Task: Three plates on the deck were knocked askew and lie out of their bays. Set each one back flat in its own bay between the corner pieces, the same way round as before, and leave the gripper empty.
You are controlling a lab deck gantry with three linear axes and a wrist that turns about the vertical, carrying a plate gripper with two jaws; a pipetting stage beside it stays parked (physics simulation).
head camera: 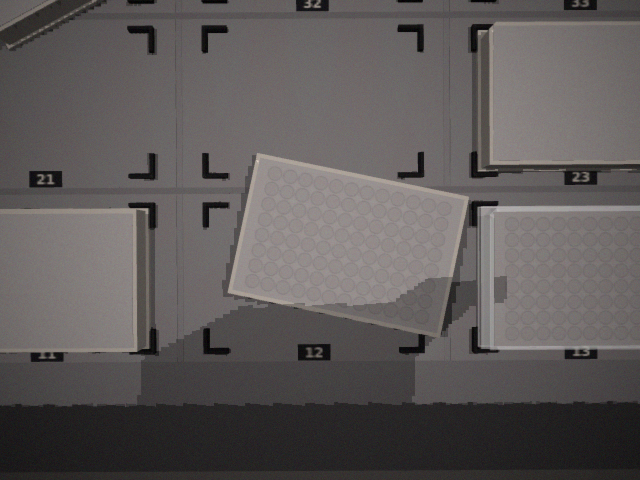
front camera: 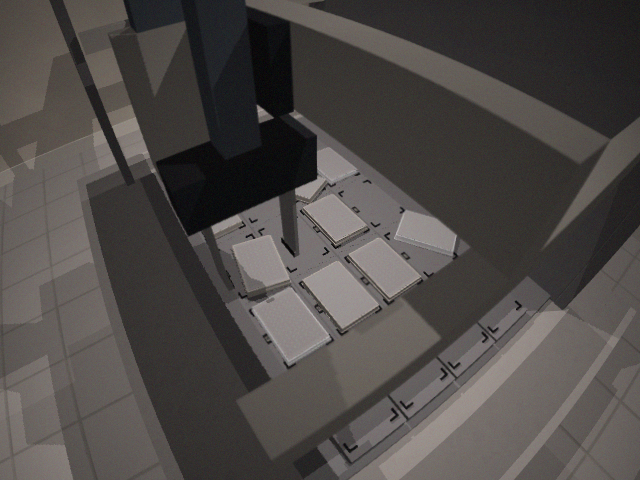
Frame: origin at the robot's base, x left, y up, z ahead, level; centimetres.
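Seen in the pictures: gripper, fingertip midpoint: (front camera: 259,264).
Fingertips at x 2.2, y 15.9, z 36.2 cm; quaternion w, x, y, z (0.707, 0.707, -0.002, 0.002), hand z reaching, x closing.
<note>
Pixels of each thing's top centre, then the offset from my fingertips to it. "spot": a spot on its surface instead.
- second askew plate, top centre: (front camera: 295,180) dx +22.8, dy -14.2, dz -28.1 cm
- third plate, top centre: (front camera: 428,228) dx +37.6, dy -14.0, dz +1.4 cm
- bay 11, surface spot: (head camera: 67,281) spot: dx +2.1, dy -14.4, dz -27.6 cm
- bay 13, surface spot: (head camera: 573,281) (front camera: 284,316) spot: dx +1.9, dy -14.4, dz +1.6 cm
- bay 23, surface spot: (head camera: 568,95) (front camera: 333,286) spot: dx +12.6, dy -14.4, dz +1.3 cm
A ribbed white plate with a grid of wells (front camera: 256,259) (head camera: 347,245) lies turned across bay 12; in the head view its upper left corner reaches over the edge of bay 22. A second askew plate (front camera: 309,192) (head camera: 49,19) lies by bay 31, mostly hidden in the front view and cut off in the head view. A third plate (front camera: 425,232) lies askew at the right of the deck in the front view. My gripper (front camera: 262,270) is open and empty, with its two fingers on either side over the bay 12 plate. The exact height of its tips is hard to tell.
Other plates sit in bay 11 (front camera: 226,225) (head camera: 67,281), bay 13 (front camera: 292,326) (head camera: 573,281) and bay 23 (front camera: 341,295) (head camera: 568,95). More plates (front camera: 385,267) (front camera: 336,219) (front camera: 337,164) stand farther right and back. A beige bar (front camera: 338,382) crosses the deck's front.
</note>
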